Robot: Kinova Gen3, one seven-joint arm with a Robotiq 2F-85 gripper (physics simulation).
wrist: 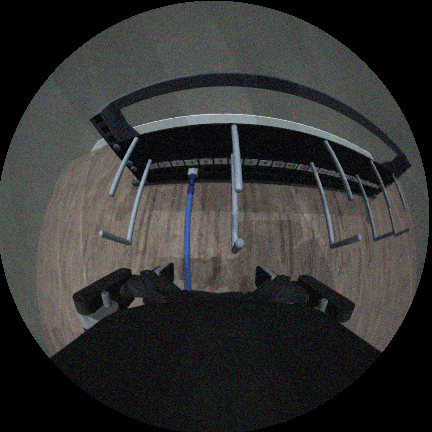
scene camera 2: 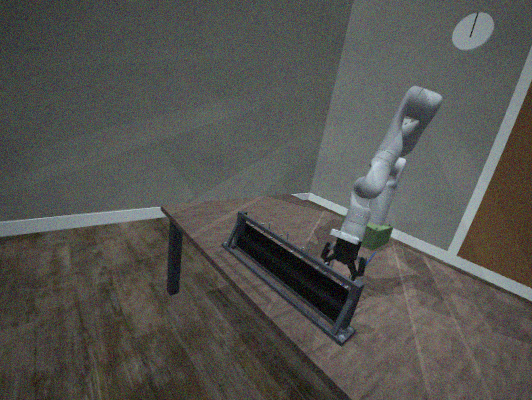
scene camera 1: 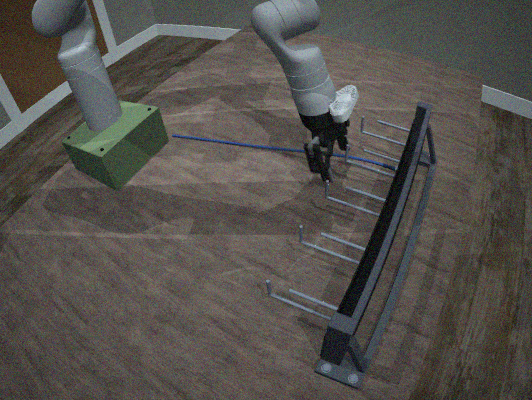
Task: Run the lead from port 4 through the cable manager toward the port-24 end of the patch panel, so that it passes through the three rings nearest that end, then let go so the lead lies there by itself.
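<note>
The blue lead [scene camera 1: 240,144] [wrist: 187,229] is plugged into the black patch panel [scene camera 1: 387,224] [scene camera 2: 292,271] [wrist: 282,144] near its far end and runs straight out across the table toward the green base. My gripper [scene camera 1: 321,168] [scene camera 2: 344,263] [wrist: 214,274] is open and hangs low over the lead, a short way in front of the panel. In the wrist view the lead passes between the fingers, close to the left one. The grey rings stick out from the panel; the three nearest the near end [scene camera 1: 300,306] [scene camera 1: 330,251] [scene camera 1: 352,204] hold nothing.
The green base block [scene camera 1: 115,142] [scene camera 2: 378,236] stands at the table's far left. Two more grey rings [scene camera 1: 378,136] [scene camera 1: 370,168] stand by the lead's plug. The table edge and a table leg [scene camera 2: 173,258] show in the second scene view.
</note>
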